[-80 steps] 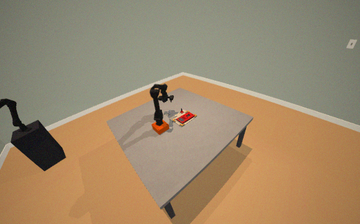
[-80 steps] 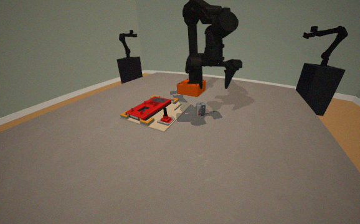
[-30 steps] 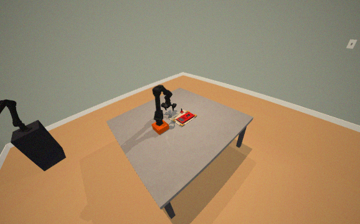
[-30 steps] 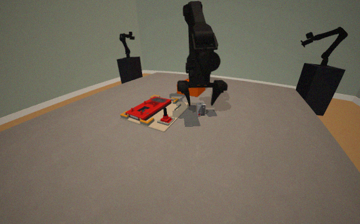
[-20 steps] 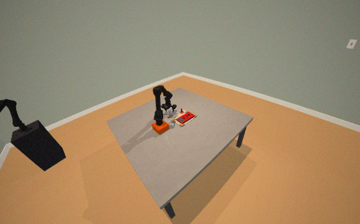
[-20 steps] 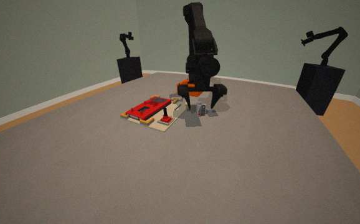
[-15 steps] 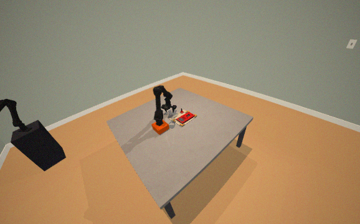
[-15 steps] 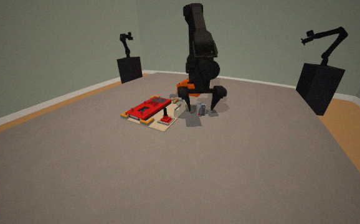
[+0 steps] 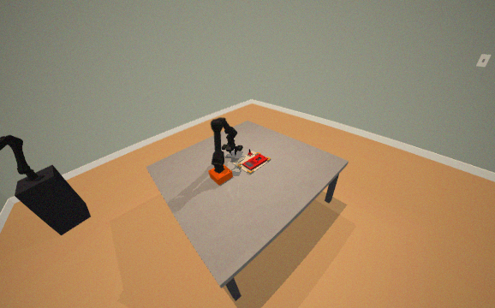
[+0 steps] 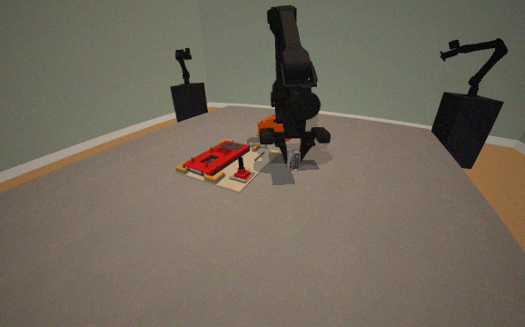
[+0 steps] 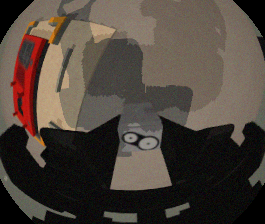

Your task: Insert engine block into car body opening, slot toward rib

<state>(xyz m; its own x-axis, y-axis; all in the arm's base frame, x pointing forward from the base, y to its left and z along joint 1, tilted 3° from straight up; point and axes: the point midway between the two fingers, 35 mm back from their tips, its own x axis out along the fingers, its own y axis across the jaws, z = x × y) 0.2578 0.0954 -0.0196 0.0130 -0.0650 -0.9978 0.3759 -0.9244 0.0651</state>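
My gripper tip is 110 mm to the left of the black upright piece, 100 mm short of it and 20 mm below it. From my gripper tip the other things lie so: grey engine block 10 mm above.
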